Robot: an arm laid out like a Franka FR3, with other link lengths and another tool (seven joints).
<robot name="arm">
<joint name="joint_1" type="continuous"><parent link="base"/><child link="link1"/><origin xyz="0 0 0.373" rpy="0 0 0"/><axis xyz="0 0 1"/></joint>
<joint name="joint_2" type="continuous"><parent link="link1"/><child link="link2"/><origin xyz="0 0 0" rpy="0 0 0"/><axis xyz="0 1 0"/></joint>
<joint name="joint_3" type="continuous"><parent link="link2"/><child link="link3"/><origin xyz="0 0 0.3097" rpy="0 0 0"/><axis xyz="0 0 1"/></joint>
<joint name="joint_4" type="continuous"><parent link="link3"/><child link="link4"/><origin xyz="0.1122 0 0" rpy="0 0 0"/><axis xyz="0 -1 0"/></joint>
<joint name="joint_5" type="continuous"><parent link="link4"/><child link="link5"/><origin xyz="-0.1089 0 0.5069" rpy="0 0 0"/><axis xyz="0 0 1"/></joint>
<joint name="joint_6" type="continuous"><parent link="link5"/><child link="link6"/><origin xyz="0 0 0" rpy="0 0 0"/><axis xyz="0 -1 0"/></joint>
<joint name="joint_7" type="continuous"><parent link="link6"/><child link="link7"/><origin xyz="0.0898 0 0" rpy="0 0 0"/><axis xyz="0 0 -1"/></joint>
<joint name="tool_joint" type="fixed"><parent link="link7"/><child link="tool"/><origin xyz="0.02 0.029 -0.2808" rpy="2.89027 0 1.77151"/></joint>
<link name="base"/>
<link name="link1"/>
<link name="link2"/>
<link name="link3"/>
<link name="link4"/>
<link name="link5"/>
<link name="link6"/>
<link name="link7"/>
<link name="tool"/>
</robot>
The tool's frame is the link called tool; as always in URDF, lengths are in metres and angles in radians. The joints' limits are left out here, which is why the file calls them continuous.
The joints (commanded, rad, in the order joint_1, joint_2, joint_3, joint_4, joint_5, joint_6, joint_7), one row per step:
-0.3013, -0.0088, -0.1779, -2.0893, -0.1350, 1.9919, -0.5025
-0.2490, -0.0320, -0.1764, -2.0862, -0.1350, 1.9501, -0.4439
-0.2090, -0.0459, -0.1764, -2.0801, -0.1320, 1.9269, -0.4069
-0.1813, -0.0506, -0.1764, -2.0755, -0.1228, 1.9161, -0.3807
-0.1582, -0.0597, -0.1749, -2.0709, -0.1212, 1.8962, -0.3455
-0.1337, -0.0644, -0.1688, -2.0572, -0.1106, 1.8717, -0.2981
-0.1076, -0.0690, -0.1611, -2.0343, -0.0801, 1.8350, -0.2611
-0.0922, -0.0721, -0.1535, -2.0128, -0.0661, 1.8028, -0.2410
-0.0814, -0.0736, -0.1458, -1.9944, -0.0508, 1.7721, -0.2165
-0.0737, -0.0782, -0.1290, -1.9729, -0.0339, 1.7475, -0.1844
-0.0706, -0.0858, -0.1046, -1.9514, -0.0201, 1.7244, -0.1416
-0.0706, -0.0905, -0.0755, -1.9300, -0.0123, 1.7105, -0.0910
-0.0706, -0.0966, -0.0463, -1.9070, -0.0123, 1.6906, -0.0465
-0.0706, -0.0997, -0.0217, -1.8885, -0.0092, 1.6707, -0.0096
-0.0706, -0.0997, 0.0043, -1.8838, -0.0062, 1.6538, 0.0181
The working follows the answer.
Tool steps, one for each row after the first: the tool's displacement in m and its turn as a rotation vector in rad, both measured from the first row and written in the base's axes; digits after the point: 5 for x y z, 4 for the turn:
0.00996, 0.03433, 0.01414, 0.0000, 0.0094, -0.0089
0.01919, 0.05955, 0.02512, -0.0005, 0.0084, -0.0095
0.02658, 0.07837, 0.03009, 0.0044, 0.0050, -0.0129
0.03024, 0.09423, 0.03729, 0.0034, 0.0080, -0.0258
0.03735, 0.11492, 0.04658, 0.0071, 0.0082, -0.0490
0.04517, 0.14260, 0.06064, 0.0302, 0.0084, -0.0669
0.04917, 0.16015, 0.07318, 0.0408, 0.0124, -0.0711
0.05131, 0.17551, 0.08309, 0.0525, 0.0197, -0.0839
0.05683, 0.19460, 0.09732, 0.0622, 0.0150, -0.0975
0.06235, 0.21490, 0.11363, 0.0670, 0.0068, -0.1169
0.06945, 0.23448, 0.12844, 0.0643, -0.0066, -0.1401
0.07382, 0.25274, 0.14456, 0.0557, -0.0162, -0.1551
0.07571, 0.26925, 0.15608, 0.0519, -0.0186, -0.1681
0.07369, 0.28718, 0.15754, 0.0487, -0.0066, -0.1707

Tool pose at each row, in the base's axes (x y z in m, rotation vector in rad; rounded; the steps above come from the unrounded poses):
0.59877, -0.30482, 0.24098, 1.8263, 2.4469, 0.1029
0.60873, -0.27049, 0.25512, 1.8417, 2.4447, 0.0940
0.61796, -0.24527, 0.26610, 1.8417, 2.4433, 0.0942
0.62535, -0.22645, 0.27107, 1.8461, 2.4398, 0.1030
0.62901, -0.21060, 0.27827, 1.8627, 2.4291, 0.0982
0.63612, -0.18990, 0.28755, 1.8918, 2.4084, 0.1011
0.64394, -0.16222, 0.30162, 1.9226, 2.3998, 0.1286
0.64794, -0.14467, 0.31416, 1.9340, 2.4022, 0.1380
0.65007, -0.12932, 0.32407, 1.9576, 2.3985, 0.1454
0.65560, -0.11022, 0.33830, 1.9751, 2.3853, 0.1609
0.66112, -0.08992, 0.35461, 1.9953, 2.3619, 0.1729
0.66822, -0.07034, 0.36942, 2.0136, 2.3286, 0.1795
0.67259, -0.05209, 0.38554, 2.0219, 2.3040, 0.1760
0.67448, -0.03558, 0.39706, 2.0337, 2.2877, 0.1722
0.67246, -0.01764, 0.39852, 2.0420, 2.2915, 0.1576

